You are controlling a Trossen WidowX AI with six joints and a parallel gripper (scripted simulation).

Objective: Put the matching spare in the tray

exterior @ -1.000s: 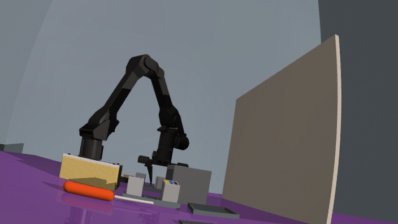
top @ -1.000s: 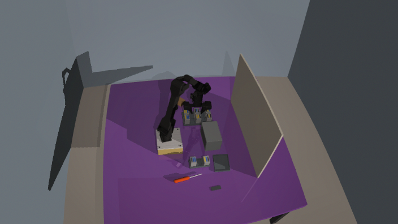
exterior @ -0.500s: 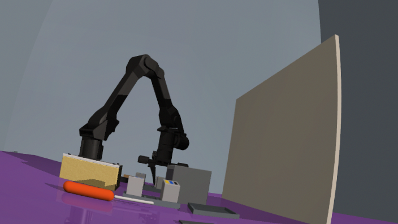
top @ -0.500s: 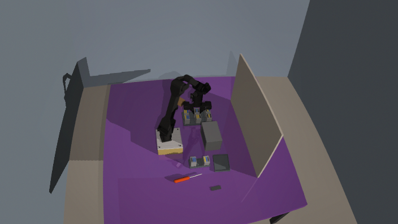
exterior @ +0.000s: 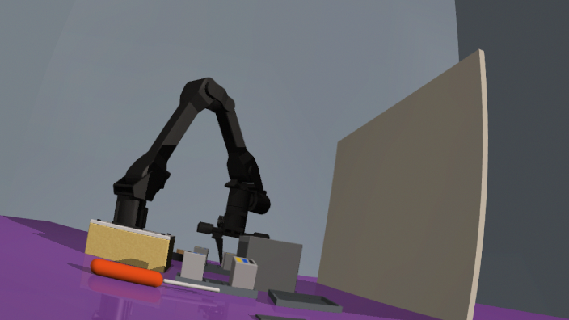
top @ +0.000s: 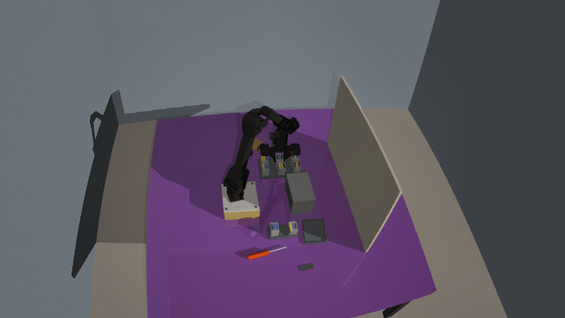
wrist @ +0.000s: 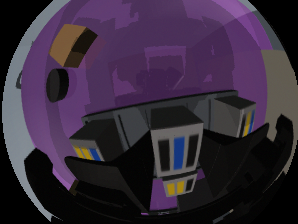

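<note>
My gripper tip is 430 mm to the left of the dark grey tray, 20 mm short of it and 10 mm above it. Also, from my gripper tip: holder (390 mm to the right, 110 mm behind, 10 mm below); then grey spare block (20 mm above); then grey box (220 mm to the right, 30 mm above, 20 mm ahead).
</note>
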